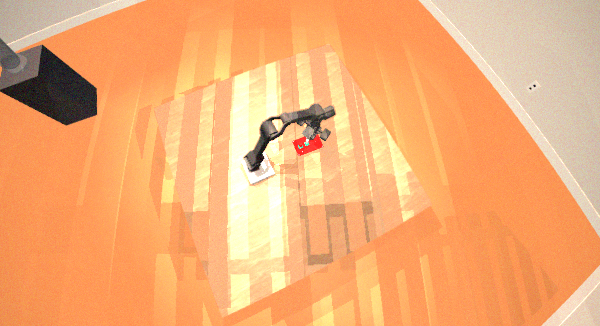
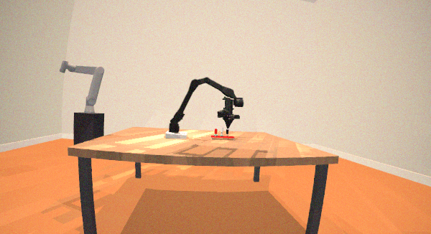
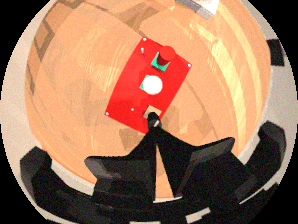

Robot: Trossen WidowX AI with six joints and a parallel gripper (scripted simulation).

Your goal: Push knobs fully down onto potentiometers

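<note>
Now: gripper tip 20 mm above the black knob. Also, from my gripper tip: red knob 80 mm behind, 30 mm to the right, 20 mm below.
</note>
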